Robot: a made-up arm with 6 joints.
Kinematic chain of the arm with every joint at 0, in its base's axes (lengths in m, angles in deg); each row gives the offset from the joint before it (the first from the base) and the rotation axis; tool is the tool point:
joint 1: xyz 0 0 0.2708 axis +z
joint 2: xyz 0 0 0 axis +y
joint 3: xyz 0 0 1.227 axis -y
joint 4: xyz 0 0 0 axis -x
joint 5: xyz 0.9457 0 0 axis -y
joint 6: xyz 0 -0.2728 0 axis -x
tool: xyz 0 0 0
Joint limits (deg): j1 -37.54..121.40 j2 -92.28..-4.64 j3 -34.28..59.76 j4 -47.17..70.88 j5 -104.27..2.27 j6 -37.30..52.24
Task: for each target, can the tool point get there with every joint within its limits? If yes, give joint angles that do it. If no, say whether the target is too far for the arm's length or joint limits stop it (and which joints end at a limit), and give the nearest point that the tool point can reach.
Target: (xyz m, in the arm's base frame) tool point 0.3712 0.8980 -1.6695
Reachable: no: joint limits stop it (at a limit: joint 2, joint 3, joint 4) | nearest point 0.2486 0.6014 0.8522 | short by 2.542 m
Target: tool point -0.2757 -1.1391 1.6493
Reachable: yes | joints 63.83 -69.59 25.90 -20.82 -26.87 35.52
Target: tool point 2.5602 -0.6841 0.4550
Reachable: no: too far | nearest point 1.3106 -1.6247 0.6498 | short by 1.576 m
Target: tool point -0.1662 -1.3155 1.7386
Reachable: yes | joints 75.69 -64.98 24.17 53.03 -67.26 -5.37
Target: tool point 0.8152 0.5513 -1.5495
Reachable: no: joint limits stop it (at a limit: joint 2, joint 3, joint 4) | nearest point 0.5390 0.3645 0.8522 | short by 2.425 m
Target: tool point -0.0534 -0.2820 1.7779
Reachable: yes | joints 7.43 -42.12 -2.58 -1.39 -20.68 40.45
